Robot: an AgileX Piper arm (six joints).
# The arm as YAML. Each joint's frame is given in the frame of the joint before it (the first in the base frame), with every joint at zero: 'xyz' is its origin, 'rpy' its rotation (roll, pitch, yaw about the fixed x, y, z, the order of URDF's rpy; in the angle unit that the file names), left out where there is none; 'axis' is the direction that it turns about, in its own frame. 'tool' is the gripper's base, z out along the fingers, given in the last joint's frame.
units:
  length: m
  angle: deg
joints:
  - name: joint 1
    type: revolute
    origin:
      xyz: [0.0, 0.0, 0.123]
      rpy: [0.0, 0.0, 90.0]
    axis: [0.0, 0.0, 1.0]
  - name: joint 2
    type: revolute
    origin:
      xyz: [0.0, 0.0, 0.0]
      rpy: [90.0, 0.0, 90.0]
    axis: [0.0, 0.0, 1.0]
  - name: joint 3
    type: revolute
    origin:
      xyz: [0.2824, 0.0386, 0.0]
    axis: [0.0, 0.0, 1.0]
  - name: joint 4
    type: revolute
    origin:
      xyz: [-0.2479, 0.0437, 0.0]
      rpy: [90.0, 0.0, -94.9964]
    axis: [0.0, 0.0, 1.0]
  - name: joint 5
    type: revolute
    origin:
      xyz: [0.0, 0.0, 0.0]
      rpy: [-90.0, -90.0, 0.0]
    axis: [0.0, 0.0, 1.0]
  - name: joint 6
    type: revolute
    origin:
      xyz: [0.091, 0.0, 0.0]
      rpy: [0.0, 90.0, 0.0]
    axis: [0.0, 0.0, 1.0]
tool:
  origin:
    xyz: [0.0, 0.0, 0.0]
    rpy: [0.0, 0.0, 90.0]
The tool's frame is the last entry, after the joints.
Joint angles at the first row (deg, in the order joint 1, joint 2, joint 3, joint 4, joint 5, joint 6):
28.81, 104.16, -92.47, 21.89, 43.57, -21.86
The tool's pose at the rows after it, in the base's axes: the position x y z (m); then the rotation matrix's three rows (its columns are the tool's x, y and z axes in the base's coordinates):
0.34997 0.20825 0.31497; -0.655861 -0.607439 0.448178; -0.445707 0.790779 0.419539; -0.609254 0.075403 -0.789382
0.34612 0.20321 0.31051; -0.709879 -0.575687 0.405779; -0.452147 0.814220 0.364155; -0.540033 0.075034 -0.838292
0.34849 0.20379 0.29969; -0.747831 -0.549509 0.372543; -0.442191 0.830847 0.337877; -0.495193 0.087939 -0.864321
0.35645 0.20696 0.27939; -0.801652 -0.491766 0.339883; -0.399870 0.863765 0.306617; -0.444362 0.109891 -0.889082
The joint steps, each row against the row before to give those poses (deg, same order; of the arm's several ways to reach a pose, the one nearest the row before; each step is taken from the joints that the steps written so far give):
0.00, -1.15, 0.07, -10.12, 4.43, 9.60
0.00, 0.00, 0.00, -2.80, 4.38, 3.63
0.00, 1.36, 0.00, -0.67, 1.43, 2.15
0.00, 2.89, -0.10, -0.84, 0.03, 4.14

